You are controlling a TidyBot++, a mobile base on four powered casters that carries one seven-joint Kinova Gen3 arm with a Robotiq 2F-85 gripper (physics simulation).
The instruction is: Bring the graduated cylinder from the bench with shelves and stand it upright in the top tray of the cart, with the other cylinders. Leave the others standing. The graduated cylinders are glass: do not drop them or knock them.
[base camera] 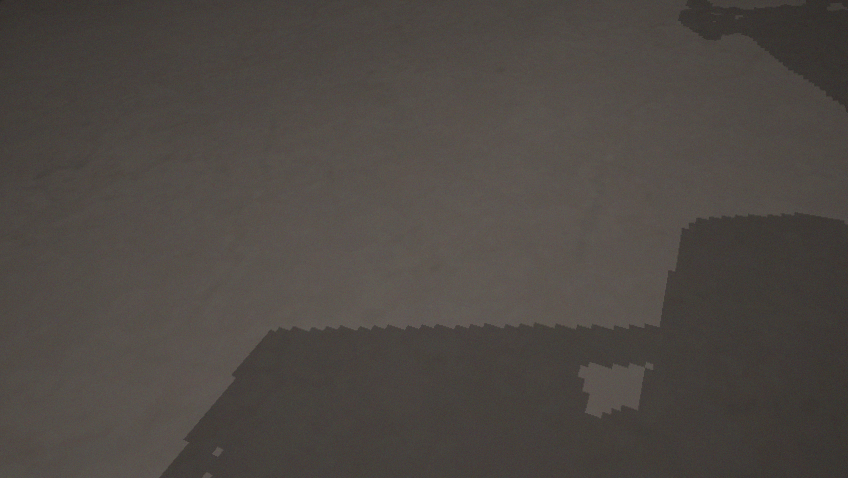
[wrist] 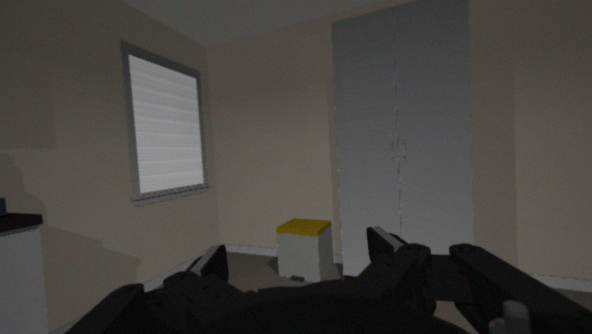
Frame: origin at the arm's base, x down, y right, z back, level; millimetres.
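Seen in the pictures: gripper, fingertip midpoint: (wrist: 297, 251).
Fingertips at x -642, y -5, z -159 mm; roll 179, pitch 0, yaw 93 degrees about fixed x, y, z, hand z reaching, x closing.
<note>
A point is followed by its place in that frame.
My gripper (wrist: 297, 251) {x -642, y -5, z -159 mm} is open in the wrist view, with its two black fingers wide apart at the bottom and no object between them. It points out across the room. No graduated cylinder shows in either view, and neither the cart nor the bench with shelves can be made out.
A white bin with a yellow lid (wrist: 304, 255) {x 172, y 75, z -2210 mm} stands on the floor near the corner. A tall grey double-door cabinet (wrist: 367, 125) {x -905, y 603, z -1963 mm} is right of it. A window (wrist: 167, 125) {x -1062, y -1161, z -2514 mm} is on the left wall. A white counter with a dark top (wrist: 20, 275) {x -282, y -1114, z -1065 mm} stands at the left edge. Shadows cross the floor (base camera: 415, 178) {x 397, y -49, z -630 mm}.
</note>
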